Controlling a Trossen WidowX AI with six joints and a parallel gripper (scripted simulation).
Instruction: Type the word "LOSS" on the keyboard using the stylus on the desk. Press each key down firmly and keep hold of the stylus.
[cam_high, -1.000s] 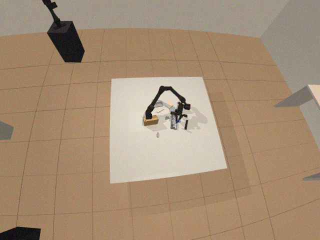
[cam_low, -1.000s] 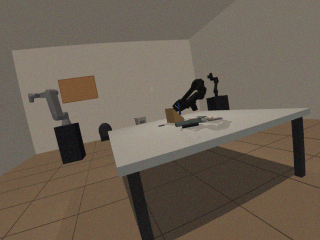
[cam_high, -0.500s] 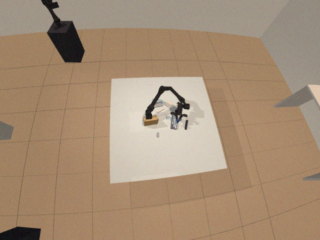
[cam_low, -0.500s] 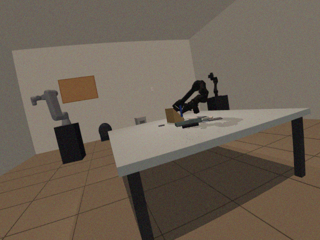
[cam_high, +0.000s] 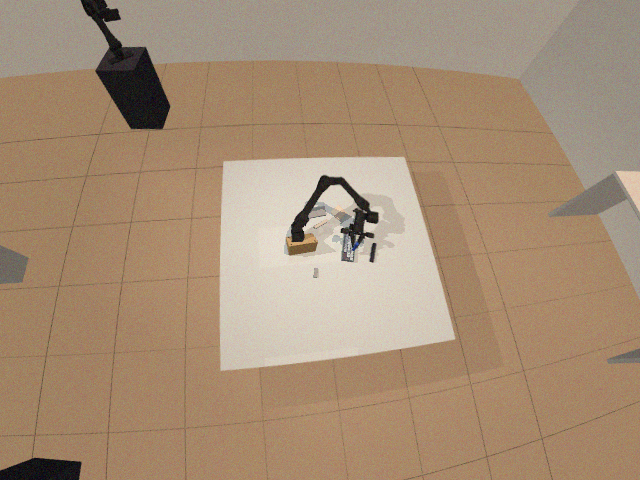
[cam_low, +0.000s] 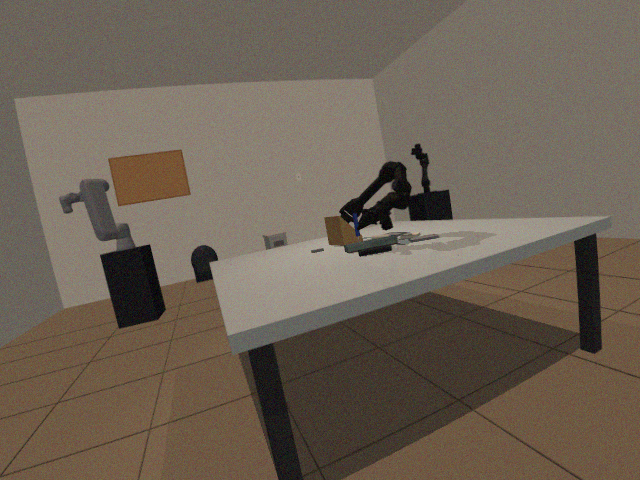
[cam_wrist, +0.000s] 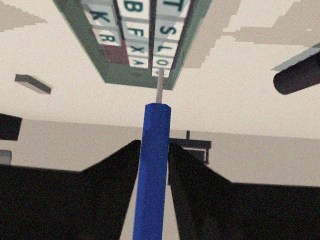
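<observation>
My gripper tip is now 130 mm short of the dark bar and 80 mm above it. From my gripper tip the other things lie so: grey block 220 mm behind, 120 mm to the right, 80 mm below; then blue stylus 10 mm below; then grey stylus tip 50 mm below.
</observation>
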